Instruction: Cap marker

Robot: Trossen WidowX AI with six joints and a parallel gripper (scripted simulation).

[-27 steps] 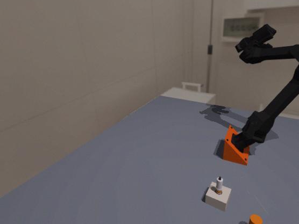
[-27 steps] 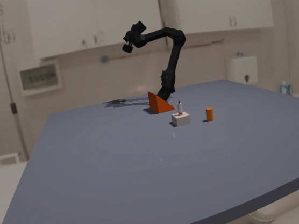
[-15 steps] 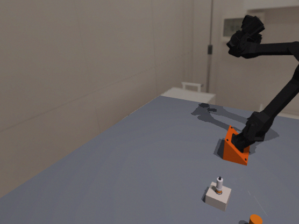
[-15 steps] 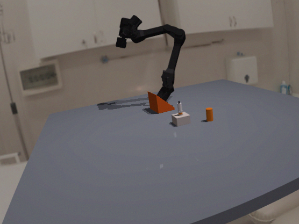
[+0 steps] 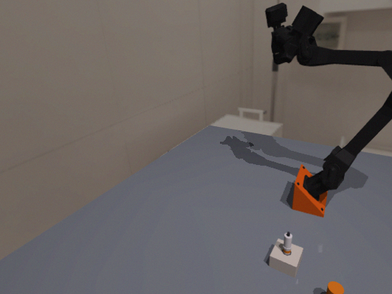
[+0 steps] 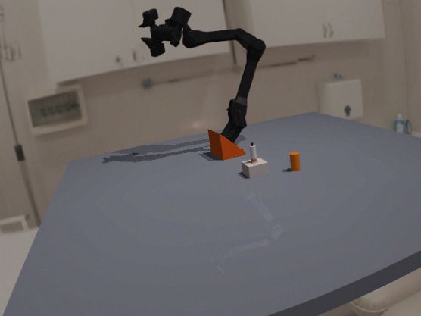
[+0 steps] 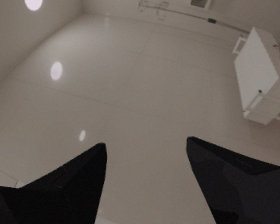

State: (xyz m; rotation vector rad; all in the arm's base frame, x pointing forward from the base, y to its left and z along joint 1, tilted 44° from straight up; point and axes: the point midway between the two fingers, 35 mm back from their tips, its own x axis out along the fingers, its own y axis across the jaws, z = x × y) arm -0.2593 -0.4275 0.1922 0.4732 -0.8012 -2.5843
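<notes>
Right now my gripper tip is 59 cm short of the orange cap, 26 cm to the right of it and 48 cm above it. The rest, counted from my gripper tip: white marker 52 cm ahead, 16 cm to the left, 44 cm below; then block 52 cm ahead, 16 cm to the left, 49 cm below.
</notes>
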